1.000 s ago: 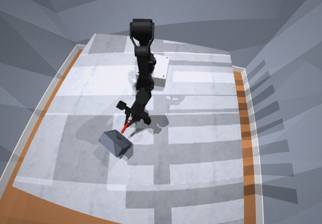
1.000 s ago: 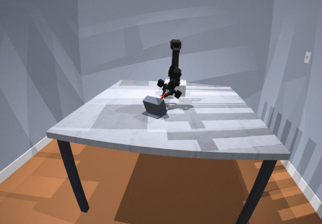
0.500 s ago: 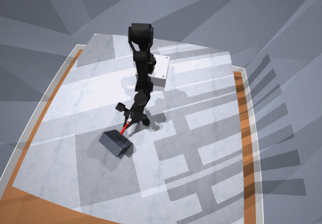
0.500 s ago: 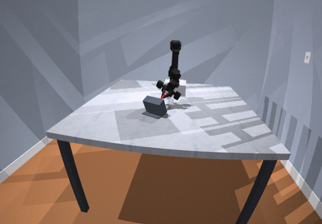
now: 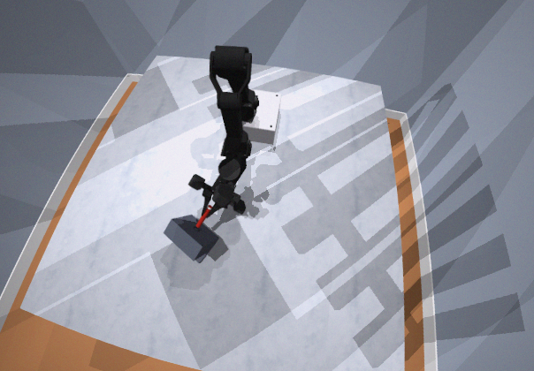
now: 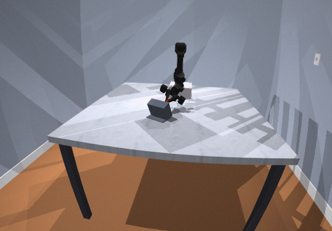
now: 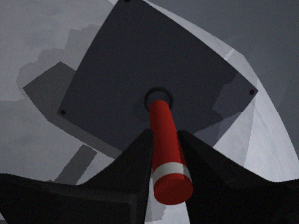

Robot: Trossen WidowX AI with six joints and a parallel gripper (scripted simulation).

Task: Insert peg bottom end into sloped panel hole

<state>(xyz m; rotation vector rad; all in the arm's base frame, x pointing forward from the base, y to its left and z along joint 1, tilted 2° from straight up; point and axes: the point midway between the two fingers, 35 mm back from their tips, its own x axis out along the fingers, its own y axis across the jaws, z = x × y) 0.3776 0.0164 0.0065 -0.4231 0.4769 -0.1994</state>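
My gripper tip is 2 cm past the red peg and 1 cm below it. Round my gripper tip: sloped panel: 7 cm ahead, 2 cm to the right, 3 cm below.
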